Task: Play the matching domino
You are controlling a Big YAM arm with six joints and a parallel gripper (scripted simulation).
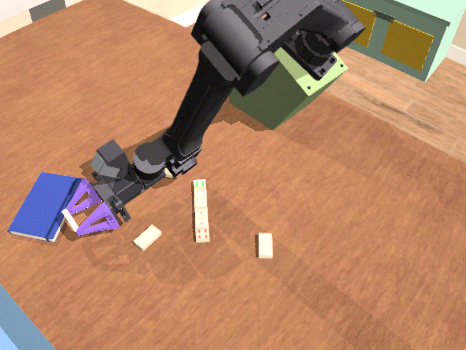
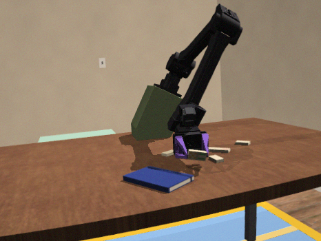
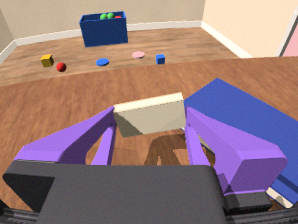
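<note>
The book lies 110 mm to the right of my hand and 50 mm below it.
</note>
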